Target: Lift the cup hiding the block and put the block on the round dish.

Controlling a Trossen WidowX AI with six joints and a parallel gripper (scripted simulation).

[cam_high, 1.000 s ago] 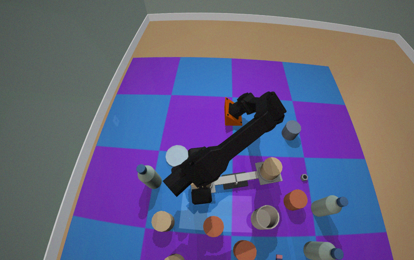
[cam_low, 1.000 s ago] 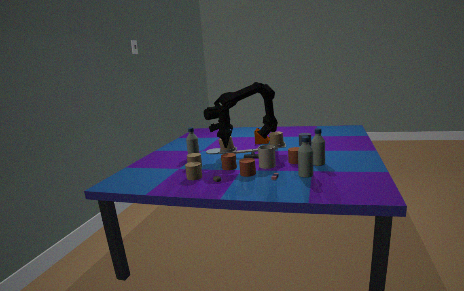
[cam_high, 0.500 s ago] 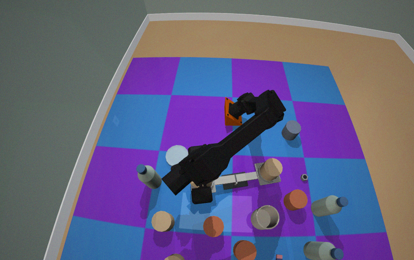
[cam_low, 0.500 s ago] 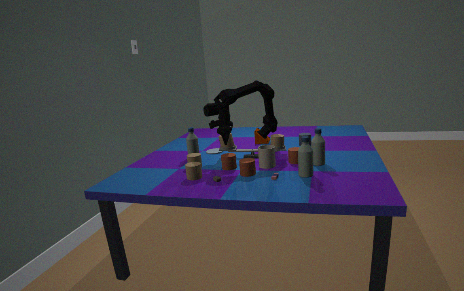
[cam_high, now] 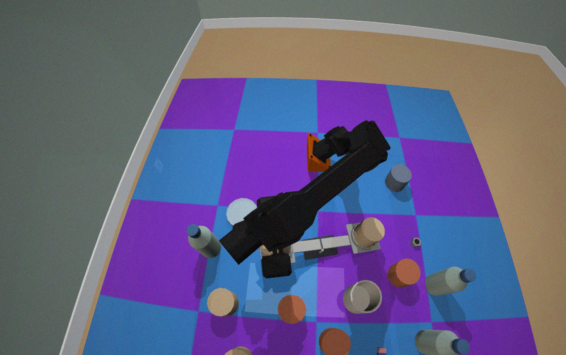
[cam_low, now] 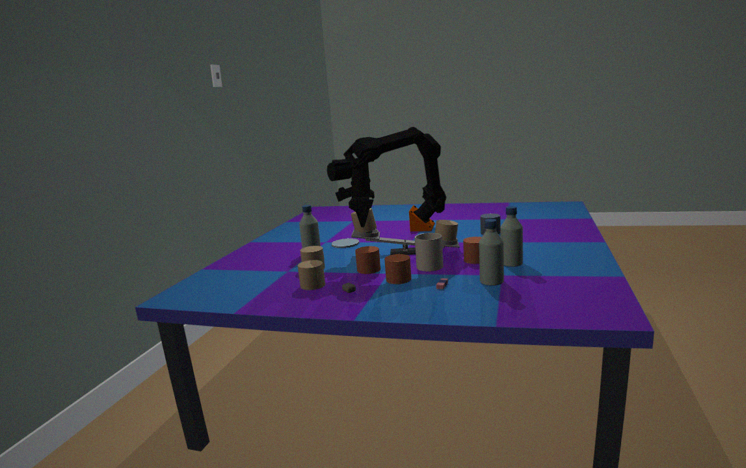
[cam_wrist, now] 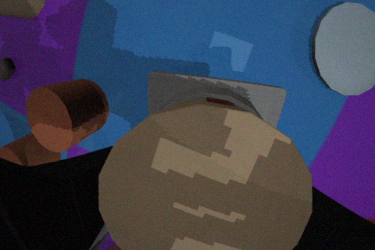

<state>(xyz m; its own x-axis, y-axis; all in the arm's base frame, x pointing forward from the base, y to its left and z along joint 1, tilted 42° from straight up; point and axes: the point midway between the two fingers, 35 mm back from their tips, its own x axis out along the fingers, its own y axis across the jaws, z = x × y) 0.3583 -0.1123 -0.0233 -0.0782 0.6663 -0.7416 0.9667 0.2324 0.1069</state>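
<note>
Right now my gripper tip is 2 cm above the pale green block and 1 cm to the right of it. Also, from my gripper tip: nut: 42 cm to the left, 10 cm below, 8 cm behind; round dish: 13 cm to the right, 12 cm behind, 10 cm below; grey cylinder: 38 cm to the left, 27 cm behind, 7 cm below.
</note>
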